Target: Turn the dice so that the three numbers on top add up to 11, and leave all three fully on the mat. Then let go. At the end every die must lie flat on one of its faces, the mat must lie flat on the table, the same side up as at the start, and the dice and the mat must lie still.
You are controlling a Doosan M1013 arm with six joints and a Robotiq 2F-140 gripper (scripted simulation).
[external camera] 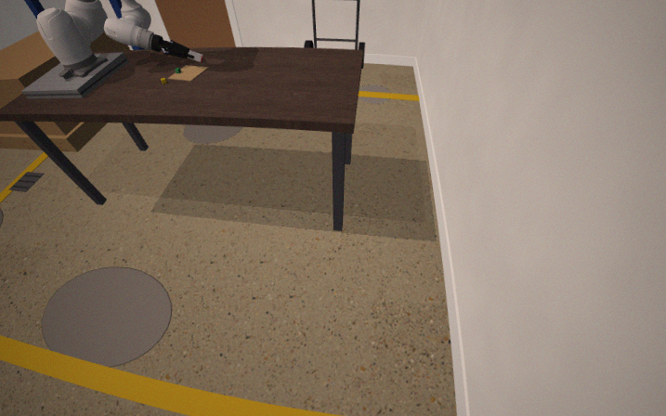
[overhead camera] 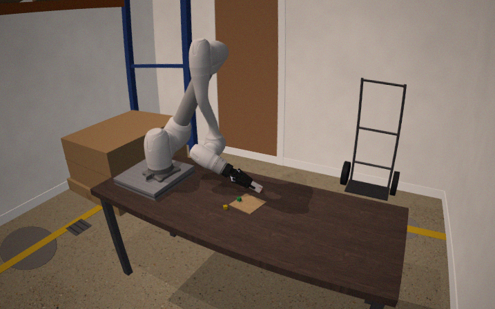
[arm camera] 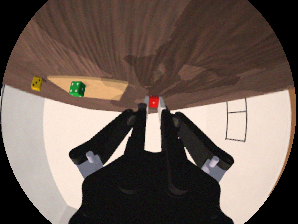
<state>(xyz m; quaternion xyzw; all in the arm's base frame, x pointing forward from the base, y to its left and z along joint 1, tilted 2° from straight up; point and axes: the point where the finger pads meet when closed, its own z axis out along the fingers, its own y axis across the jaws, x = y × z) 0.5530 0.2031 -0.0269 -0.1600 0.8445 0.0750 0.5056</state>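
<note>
Now: hand 20 mm past the green die, 130 mm to the left of it and 20 mm above it. Round my hand: red die 20 mm ahead, 10 mm to the left, 20 mm below; then tan mat 30 mm ahead, 130 mm to the right, 30 mm below; then yellow die 40 mm behind, 230 mm to the right, 20 mm below.
</note>
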